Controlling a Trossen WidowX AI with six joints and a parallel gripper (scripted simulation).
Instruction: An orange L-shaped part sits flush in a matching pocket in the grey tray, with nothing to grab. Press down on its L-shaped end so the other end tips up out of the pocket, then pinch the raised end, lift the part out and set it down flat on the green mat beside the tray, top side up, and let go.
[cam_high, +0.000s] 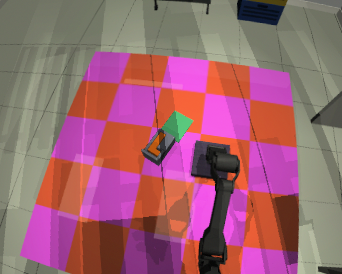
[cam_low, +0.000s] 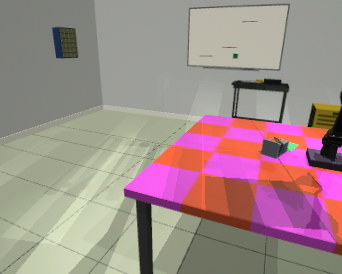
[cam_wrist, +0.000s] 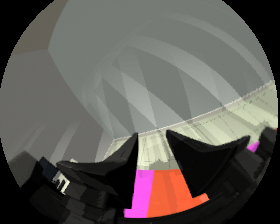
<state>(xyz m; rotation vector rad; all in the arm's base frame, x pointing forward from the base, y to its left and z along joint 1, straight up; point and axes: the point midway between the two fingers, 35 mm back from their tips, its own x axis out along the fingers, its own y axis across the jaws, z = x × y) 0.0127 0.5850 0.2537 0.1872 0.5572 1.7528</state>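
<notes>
My gripper tip is 65 cm to the left of the orange L-shaped part, 27 cm short of it and 24 cm above it. Round my gripper tip: green mat (79 cm to the right, 30 cm below, 18 cm ahead).
</notes>
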